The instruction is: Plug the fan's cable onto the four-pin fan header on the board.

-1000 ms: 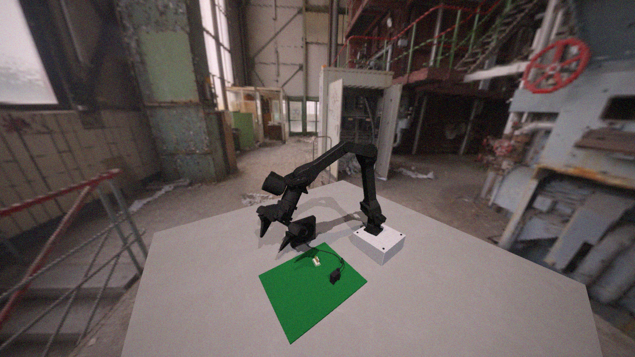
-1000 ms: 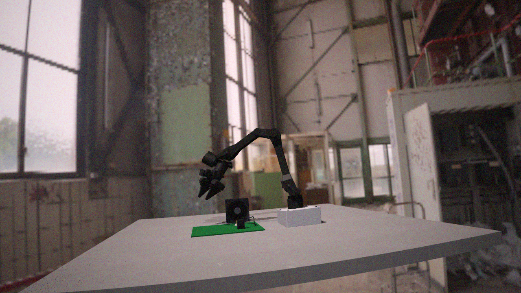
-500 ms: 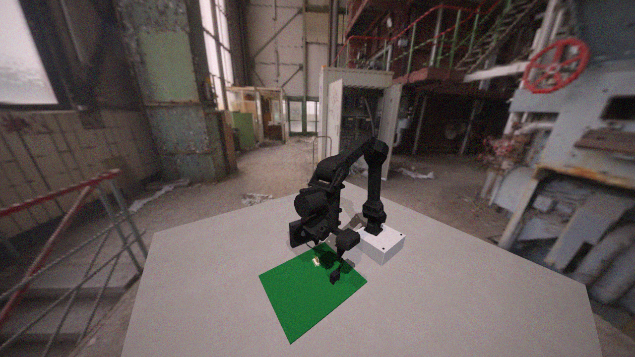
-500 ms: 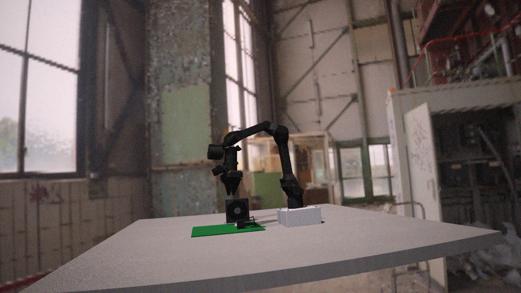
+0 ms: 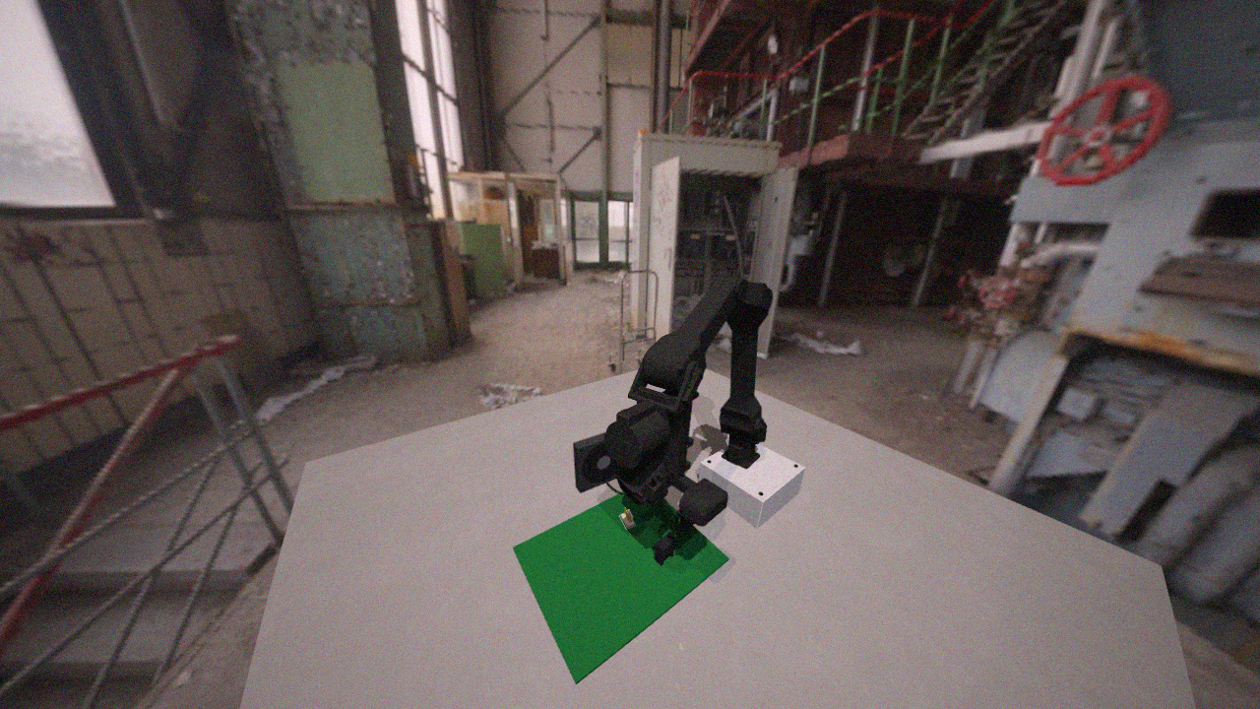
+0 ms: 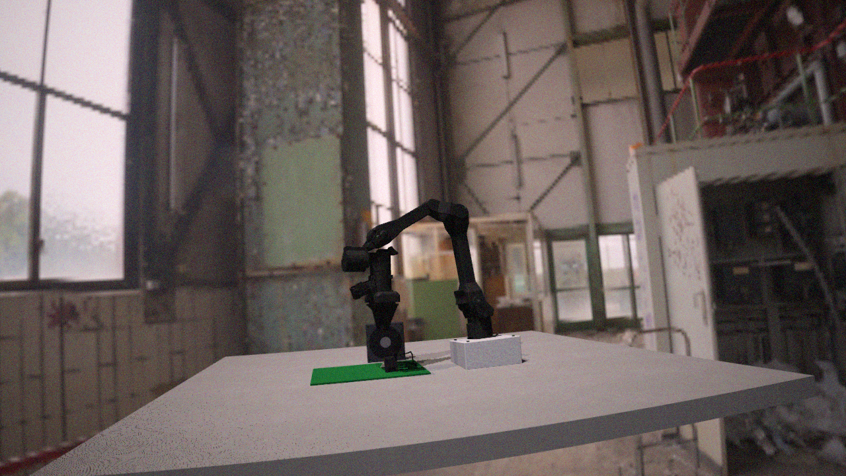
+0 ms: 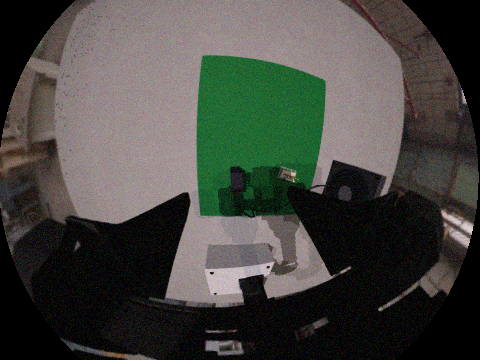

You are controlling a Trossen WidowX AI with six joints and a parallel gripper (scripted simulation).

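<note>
Now: the black plug 90 mm below my gripper tip and 20 mm behind it. From my gripper tip the other things lie so: beige four-pin header 120 mm below, 100 mm to the right, 30 mm behind; green board 130 mm below, 60 mm to the right, 30 mm ahead; black fan 220 mm to the right, 60 mm below, 60 mm behind.
</note>
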